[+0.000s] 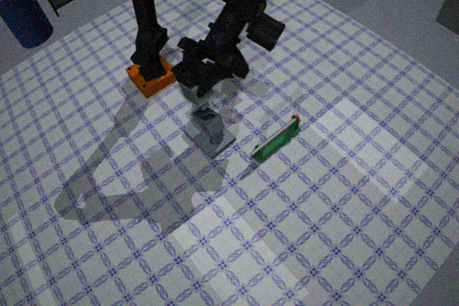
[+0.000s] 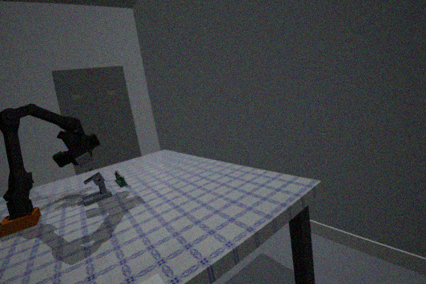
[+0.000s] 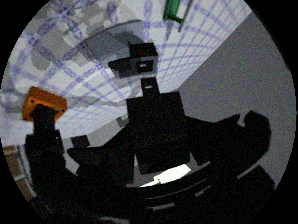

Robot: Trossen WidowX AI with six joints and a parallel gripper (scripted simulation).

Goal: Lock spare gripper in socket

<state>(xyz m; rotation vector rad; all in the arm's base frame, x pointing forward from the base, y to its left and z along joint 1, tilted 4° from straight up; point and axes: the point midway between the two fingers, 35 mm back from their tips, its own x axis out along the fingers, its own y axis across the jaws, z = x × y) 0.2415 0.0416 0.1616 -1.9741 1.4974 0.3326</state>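
The green cradle lies 110 mm ahead of my gripper tip, 150 mm to the left of it and 150 mm below it. From my gripper tip the other things lie so: socket (20 mm ahead, 20 mm to the left, 130 mm below); then dark spare gripper (10 mm to the left).
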